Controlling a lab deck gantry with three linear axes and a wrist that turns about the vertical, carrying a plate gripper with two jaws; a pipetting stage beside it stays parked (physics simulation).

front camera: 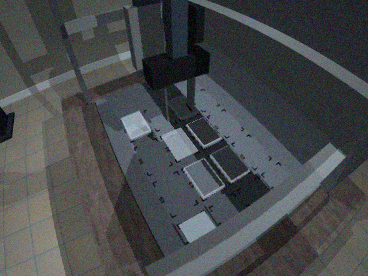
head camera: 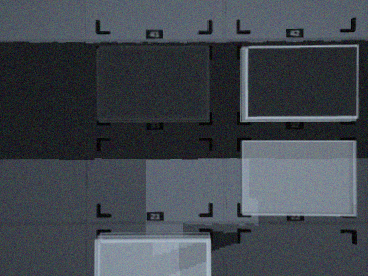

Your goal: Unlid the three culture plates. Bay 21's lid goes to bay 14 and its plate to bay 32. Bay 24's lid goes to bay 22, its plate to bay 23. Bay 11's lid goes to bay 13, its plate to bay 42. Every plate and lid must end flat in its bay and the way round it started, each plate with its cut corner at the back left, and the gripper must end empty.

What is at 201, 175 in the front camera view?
A plate.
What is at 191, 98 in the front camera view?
The gripper.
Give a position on a plate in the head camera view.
311, 83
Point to a lid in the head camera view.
278, 178
